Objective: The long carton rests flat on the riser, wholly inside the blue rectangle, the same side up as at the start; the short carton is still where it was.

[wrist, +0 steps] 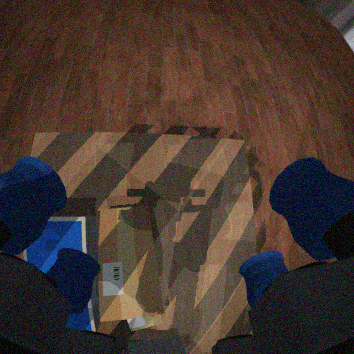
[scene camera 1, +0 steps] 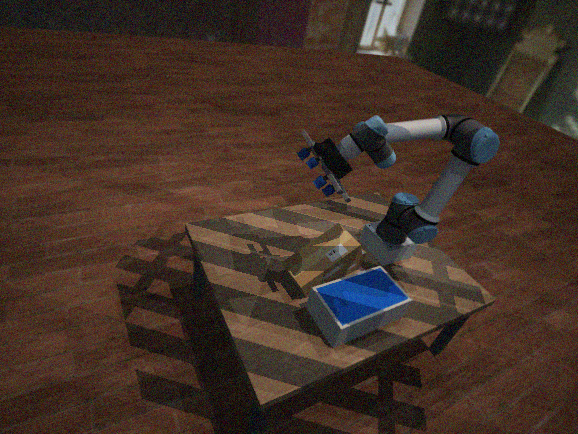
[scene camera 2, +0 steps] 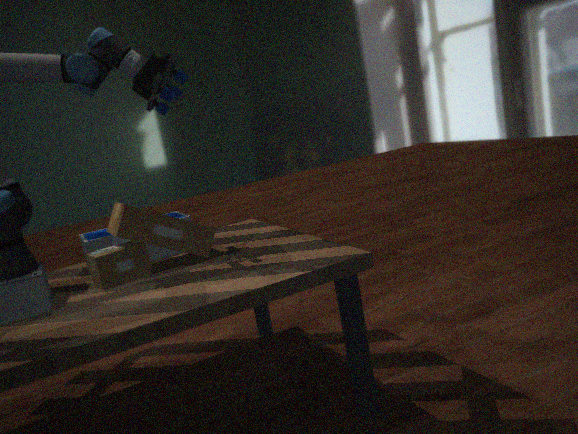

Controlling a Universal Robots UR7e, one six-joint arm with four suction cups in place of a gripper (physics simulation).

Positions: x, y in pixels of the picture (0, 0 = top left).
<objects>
The suction head (wrist: 306, 194): 8 cm from the lens. A long carton (wrist: 128, 286): 46 cm from the lens. The marked spots on the long carton and the suction head are 43 cm apart.
</objects>
